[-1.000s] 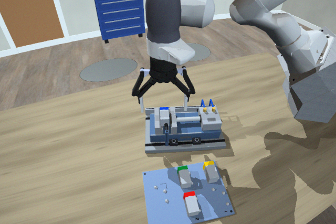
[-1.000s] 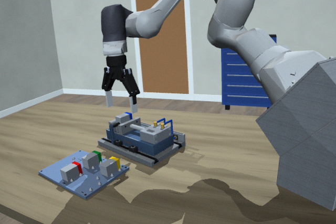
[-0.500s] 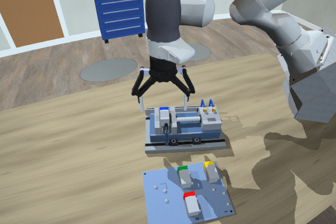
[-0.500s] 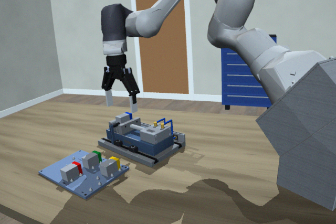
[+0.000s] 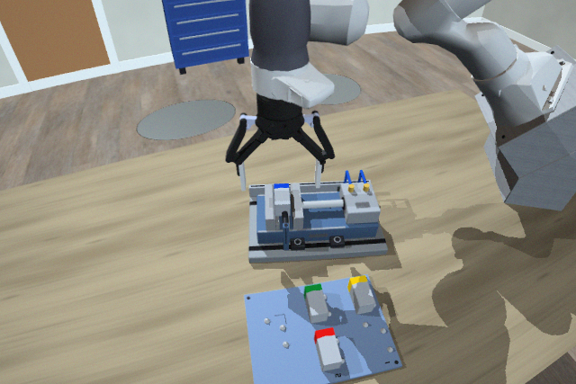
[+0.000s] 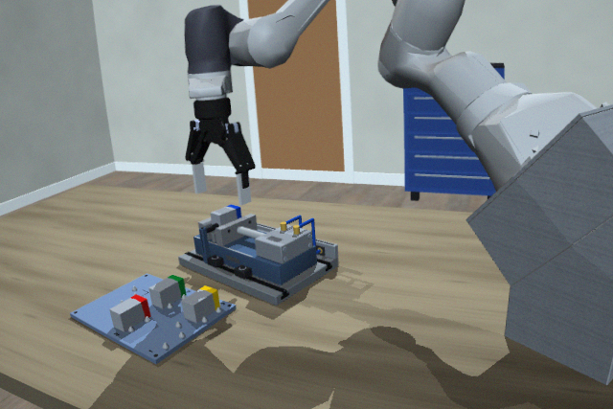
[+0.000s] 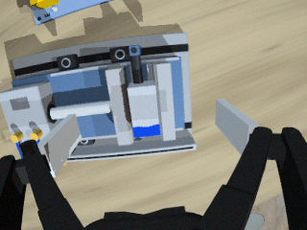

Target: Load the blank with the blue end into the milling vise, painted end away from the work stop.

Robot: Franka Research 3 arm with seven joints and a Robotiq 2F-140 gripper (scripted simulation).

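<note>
The blue-ended blank lies 60 mm below my hand. The rest, counted from my hand: hosed jaw block: 140 mm behind, 90 mm to the left, 80 mm below; fixed jaw: 20 mm ahead, 20 mm to the right, 80 mm below; work stop rod: 20 mm ahead, 40 mm to the left, 60 mm below.
</note>
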